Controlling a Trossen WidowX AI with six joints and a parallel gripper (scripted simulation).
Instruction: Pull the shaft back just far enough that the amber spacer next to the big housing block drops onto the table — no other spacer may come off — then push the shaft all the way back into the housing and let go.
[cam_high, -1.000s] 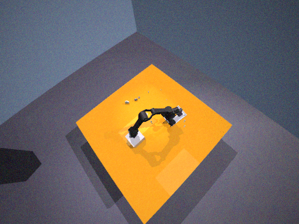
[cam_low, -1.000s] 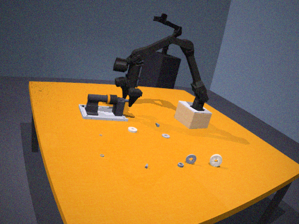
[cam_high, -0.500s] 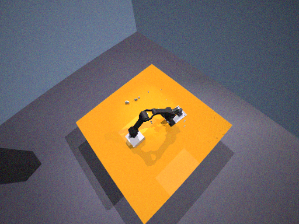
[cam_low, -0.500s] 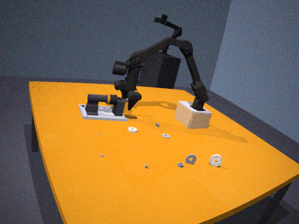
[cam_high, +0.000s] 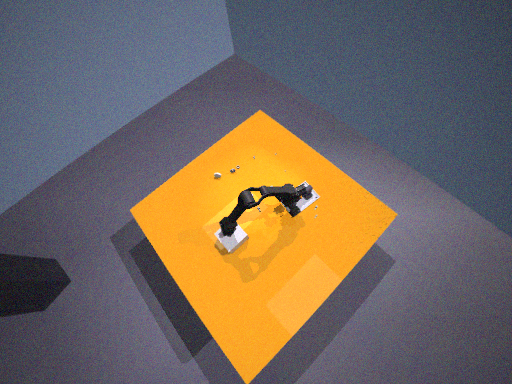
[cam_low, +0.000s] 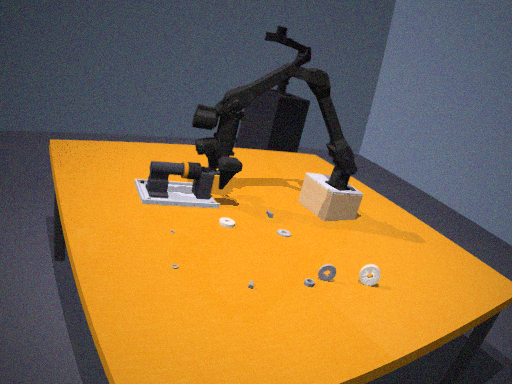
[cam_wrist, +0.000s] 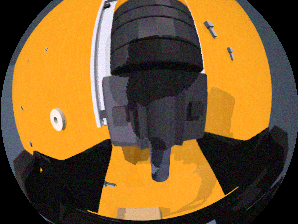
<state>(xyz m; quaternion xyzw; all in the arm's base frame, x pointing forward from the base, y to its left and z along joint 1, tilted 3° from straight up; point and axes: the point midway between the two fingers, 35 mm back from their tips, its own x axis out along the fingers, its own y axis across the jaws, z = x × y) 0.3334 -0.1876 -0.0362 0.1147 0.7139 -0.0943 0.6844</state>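
My gripper tip is now 80 mm short of the dark shaft, 20 mm to the left of it and 30 mm below it. Also, from my gripper tip: grey ring 60 mm behind, 250 mm to the left, 40 mm below; then amber spacer 100 mm ahead, 30 mm to the right, 30 mm above; then white ring 70 mm ahead, 160 mm to the left, 40 mm below.
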